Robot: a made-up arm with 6 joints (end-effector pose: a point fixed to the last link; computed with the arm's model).
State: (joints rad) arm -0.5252 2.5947 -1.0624 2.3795 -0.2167 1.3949
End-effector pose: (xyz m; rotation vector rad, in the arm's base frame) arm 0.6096 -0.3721 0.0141 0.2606 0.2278 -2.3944
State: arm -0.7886 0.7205 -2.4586 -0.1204 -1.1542 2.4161
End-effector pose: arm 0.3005 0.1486 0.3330 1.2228 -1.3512 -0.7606
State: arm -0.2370 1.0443 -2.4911 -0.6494 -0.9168 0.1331
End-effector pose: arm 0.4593 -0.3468 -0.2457 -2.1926 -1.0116 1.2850
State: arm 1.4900 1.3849 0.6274 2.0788 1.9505 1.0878
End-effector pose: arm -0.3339 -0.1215 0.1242 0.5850 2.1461 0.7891
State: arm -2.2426 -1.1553 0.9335 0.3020 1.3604 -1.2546
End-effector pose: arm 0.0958 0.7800 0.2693 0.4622 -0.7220 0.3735
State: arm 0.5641 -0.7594 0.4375 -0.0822 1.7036 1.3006
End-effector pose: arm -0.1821 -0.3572 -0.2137 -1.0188 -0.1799 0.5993
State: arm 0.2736 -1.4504 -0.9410 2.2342 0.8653 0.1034
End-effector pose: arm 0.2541 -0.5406 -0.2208 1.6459 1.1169 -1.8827
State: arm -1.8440 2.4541 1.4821 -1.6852 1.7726 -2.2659
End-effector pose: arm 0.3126 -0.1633 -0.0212 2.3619 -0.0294 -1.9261
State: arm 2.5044 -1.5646 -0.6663 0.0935 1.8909 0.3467
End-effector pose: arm -0.2875 -0.0036 0.1431 -0.2351 -0.8579 -2.2398
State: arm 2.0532 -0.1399 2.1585 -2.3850 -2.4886 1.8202
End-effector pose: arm -0.6974 0.0751 -0.0715 -0.6525 0.5503 0.9416
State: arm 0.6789 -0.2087 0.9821 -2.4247 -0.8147 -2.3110
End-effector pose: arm 0.0731 -0.6869 0.3672 2.2701 0.4318 0.2126
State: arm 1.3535 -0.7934 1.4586 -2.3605 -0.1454 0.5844
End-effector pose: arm -0.2926 0.0155 0.0139 -0.4405 -3.0466 0.0303
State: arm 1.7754 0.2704 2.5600 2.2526 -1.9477 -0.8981
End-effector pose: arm -0.4747 -0.2705 0.3223 0.6424 -1.7913 -1.9263
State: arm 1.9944 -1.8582 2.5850 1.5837 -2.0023 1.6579
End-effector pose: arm -0.1892 -0.0983 0.3047 0.8543 -0.8444 -1.8418
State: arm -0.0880 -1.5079 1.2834 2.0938 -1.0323 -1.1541
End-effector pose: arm 0.4565 -0.4404 -0.3138 0.9500 1.4289 -1.8689
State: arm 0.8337 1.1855 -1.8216 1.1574 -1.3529 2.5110
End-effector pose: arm 0.2060 -0.6930 0.1805 -1.5829 -1.4508 -2.1074
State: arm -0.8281 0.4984 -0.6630 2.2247 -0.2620 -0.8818
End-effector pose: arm 0.3802 0.2331 0.2418 0.7383 1.7501 1.0728
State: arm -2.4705 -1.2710 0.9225 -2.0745 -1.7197 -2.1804
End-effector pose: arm -0.2185 0.6884 0.3369 -0.3434 2.2487 1.1710
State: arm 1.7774 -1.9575 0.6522 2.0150 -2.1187 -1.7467
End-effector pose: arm 0.0811 -0.1819 0.0082 -2.4169 -1.6521 -0.0190
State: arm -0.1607 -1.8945 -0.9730 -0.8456 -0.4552 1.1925
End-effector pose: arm 0.3623 -0.4411 0.2095 1.0408 1.7836 2.2873
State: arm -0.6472 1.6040 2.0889 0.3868 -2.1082 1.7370
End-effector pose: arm 0.2526 -0.2264 -0.3312 -1.9135 1.2898 -1.7708
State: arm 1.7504 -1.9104 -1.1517 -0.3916 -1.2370 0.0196
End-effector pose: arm -0.2645 -0.0114 0.2338 1.5803 1.2227 0.6867
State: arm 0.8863 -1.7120 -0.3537 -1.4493 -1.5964 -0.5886
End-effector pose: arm -0.5494 -0.3944 -0.0385 -1.5085 2.3830 0.2533
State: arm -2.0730 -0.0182 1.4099 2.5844 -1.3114 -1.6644
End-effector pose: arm 0.0736 0.6899 0.2401 0.3473 1.8745 0.9873
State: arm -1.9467 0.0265 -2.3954 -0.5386 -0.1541 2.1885
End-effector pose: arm 0.0800 0.6379 0.1584 0.4132 0.4101 0.2027
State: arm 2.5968 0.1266 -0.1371 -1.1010 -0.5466 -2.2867
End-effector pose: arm -0.7967 0.3203 0.2655 1.0704 -0.4858 0.9973
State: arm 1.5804 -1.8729 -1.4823 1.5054 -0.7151 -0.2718
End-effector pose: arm -0.1811 -0.4600 0.0602 -2.8321 -0.2711 -0.9612
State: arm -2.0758 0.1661 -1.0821 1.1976 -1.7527 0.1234
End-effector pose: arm 0.2589 0.1969 0.1697 1.5570 -0.8398 -1.3636
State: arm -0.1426 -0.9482 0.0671 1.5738 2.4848 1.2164
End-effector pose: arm 0.3919 -0.2225 -0.1447 -0.7836 -0.7911 -0.4974
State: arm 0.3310 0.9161 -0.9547 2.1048 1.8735 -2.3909
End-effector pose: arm 0.4838 -0.6803 -0.3271 -2.1842 -1.4898 1.4952
